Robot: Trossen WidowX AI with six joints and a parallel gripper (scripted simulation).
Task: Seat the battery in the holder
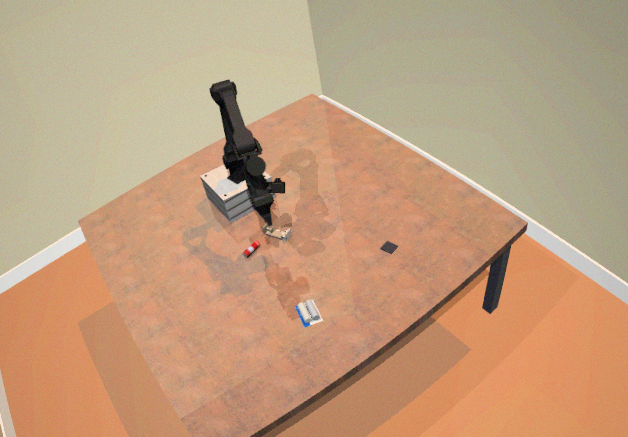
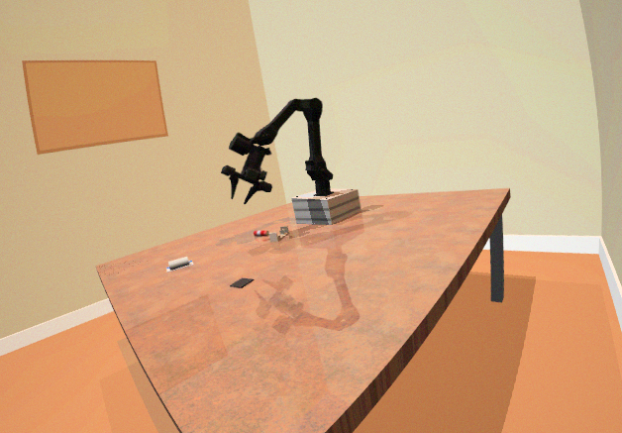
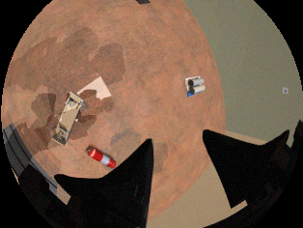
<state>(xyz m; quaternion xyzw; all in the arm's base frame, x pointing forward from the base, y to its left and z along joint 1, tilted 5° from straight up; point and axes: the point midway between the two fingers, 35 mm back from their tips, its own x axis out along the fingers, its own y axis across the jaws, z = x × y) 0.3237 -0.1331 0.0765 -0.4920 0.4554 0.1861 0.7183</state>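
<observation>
Now: gripper tip 15 cm above the battery, 11 cm past it and 3 cm to the left of it. Round my gripper tip: black square pad: 26 cm ahead, 25 cm to the left, 16 cm below.
</observation>
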